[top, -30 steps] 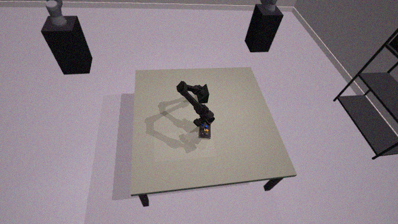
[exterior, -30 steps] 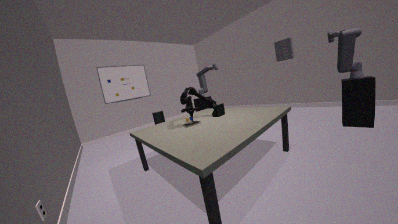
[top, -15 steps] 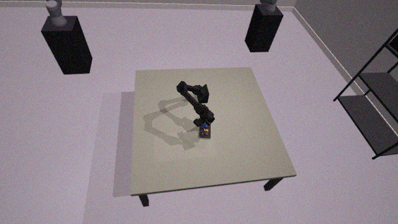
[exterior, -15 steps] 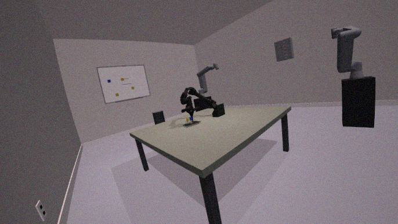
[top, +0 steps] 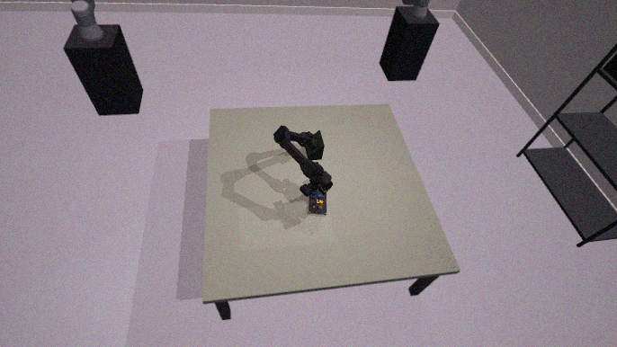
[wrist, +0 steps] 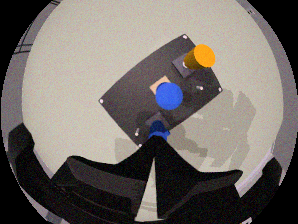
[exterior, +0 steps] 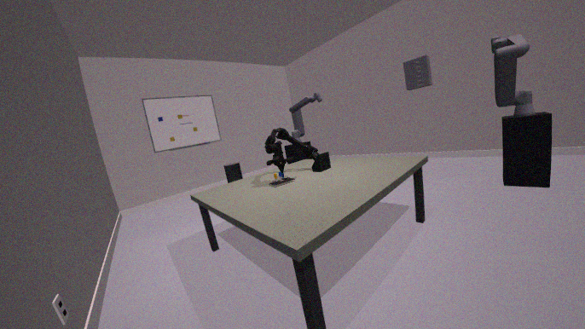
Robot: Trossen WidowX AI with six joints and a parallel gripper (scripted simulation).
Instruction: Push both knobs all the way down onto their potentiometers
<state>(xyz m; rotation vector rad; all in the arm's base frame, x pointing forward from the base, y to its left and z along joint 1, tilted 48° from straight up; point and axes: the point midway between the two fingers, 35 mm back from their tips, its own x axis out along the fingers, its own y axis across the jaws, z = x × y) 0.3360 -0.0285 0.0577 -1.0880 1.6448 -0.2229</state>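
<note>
The blue knob is 10 mm below my gripper tip. From my gripper tip the other things lie so: orange knob: 80 mm ahead, 20 mm to the left.
</note>
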